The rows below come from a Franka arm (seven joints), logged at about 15 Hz.
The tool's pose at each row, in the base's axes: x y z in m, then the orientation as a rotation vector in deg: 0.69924 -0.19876 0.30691 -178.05 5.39 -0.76; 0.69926 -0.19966 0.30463 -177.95 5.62 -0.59; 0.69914 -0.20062 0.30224 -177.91 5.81 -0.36; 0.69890 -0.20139 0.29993 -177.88 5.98 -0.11; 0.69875 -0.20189 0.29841 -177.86 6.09 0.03; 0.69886 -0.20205 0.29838 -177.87 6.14 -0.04; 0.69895 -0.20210 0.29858 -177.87 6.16 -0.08; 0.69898 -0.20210 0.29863 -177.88 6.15 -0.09; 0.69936 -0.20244 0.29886 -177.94 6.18 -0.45; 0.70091 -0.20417 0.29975 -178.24 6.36 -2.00; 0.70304 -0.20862 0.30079 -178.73 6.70 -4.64; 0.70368 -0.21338 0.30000 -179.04 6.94 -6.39
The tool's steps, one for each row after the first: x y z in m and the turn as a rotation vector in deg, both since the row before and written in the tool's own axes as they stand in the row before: 0.00006 0.00097 0.00225 0.09 -0.11 0.15; -0.00007 0.00105 0.00236 0.03 -0.15 0.13; -0.00020 0.00086 0.00228 0.02 -0.16 0.11; -0.00012 0.00056 0.00150 0.01 -0.09 0.07; 0.00012 0.00015 0.00002 -0.01 0.05 0.03; 0.00009 0.00004 -0.00020 0.00 0.03 0.01; 0.00003 0.00000 -0.00005 -0.01 0.01 -0.01; 0.00040 0.00030 -0.00024 -0.05 0.23 0.01; 0.00167 0.00159 -0.00094 -0.28 1.01 0.09; 0.00246 0.00426 -0.00111 -0.49 1.71 0.18; 0.00096 0.00471 0.00074 -0.33 1.13 0.13
